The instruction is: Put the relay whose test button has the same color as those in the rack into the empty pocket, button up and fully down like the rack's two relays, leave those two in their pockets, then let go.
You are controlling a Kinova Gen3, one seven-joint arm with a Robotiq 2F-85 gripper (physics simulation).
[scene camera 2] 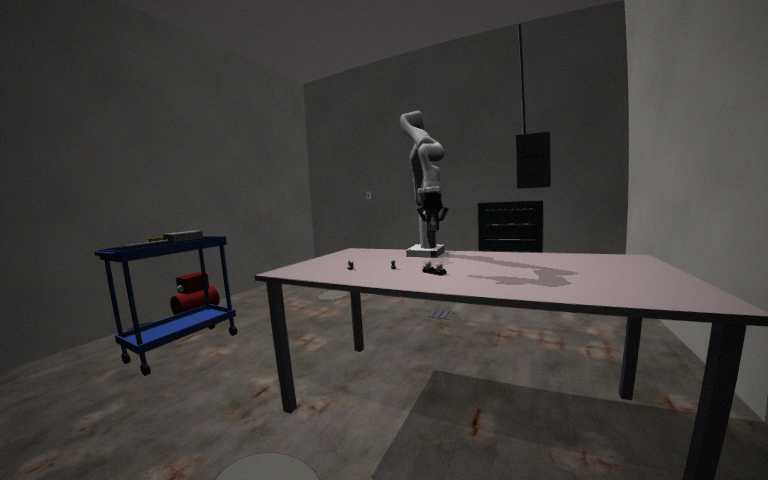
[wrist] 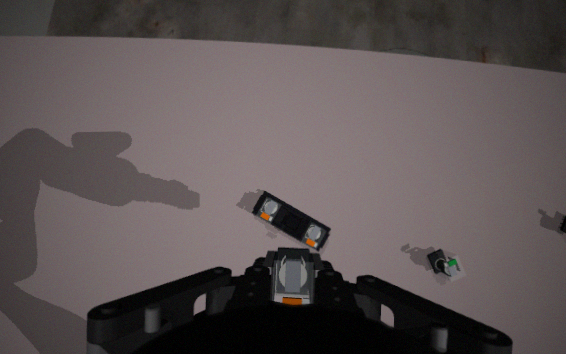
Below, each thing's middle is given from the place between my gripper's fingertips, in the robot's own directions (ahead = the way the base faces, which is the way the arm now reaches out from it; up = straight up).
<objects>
The black rack [wrist: 290,220] is 20 mm ahead of my hand and 160 mm below it. The rest, counted from my hand: green-button relay [wrist: 445,264] (50 mm behind, 200 mm to the right, 150 mm below).
</objects>
